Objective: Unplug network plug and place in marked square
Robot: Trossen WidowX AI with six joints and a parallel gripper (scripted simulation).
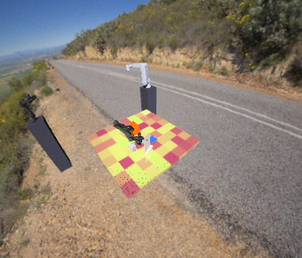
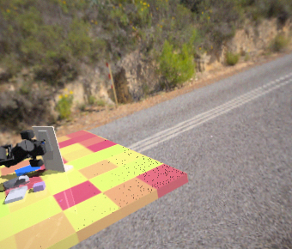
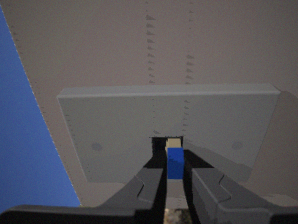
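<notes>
Now: gripper tip 9 cm past the blue marked square, 19 cm to the right of it and 17 cm above it. From my gripper tip the other things lie so: network plug 1 cm ahead; purple block 9 cm behind, 15 cm to the right, 16 cm below; grey upright panel 2 cm ahead, 1 cm to the left, 6 cm below.
</notes>
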